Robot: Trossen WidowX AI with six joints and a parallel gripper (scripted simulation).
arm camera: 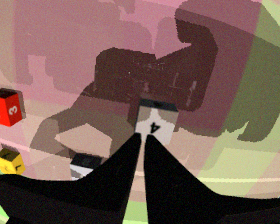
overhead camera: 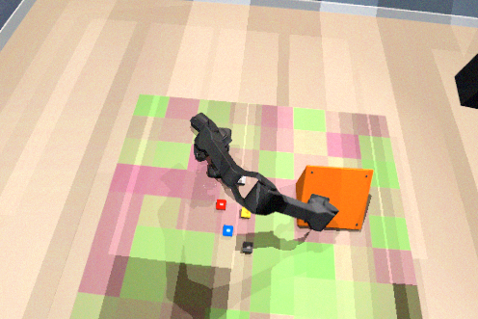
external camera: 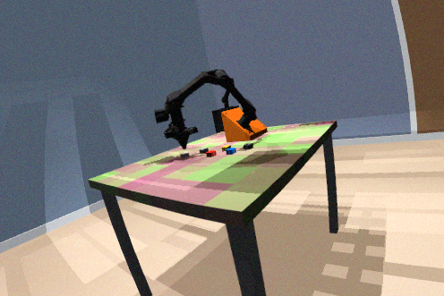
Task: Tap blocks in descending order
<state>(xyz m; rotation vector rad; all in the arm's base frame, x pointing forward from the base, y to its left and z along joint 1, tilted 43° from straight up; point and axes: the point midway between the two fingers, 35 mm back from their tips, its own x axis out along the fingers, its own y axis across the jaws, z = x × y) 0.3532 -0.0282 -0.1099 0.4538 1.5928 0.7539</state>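
Right now my gripper tip is 30 mm above the white block and 10 mm to the left of it. Round my gripper tip: yellow block: 160 mm to the left, 130 mm behind, 30 mm below; then red block: 150 mm to the left, 40 mm behind, 30 mm below; then grey block: 80 mm behind, 40 mm to the left, 30 mm below.
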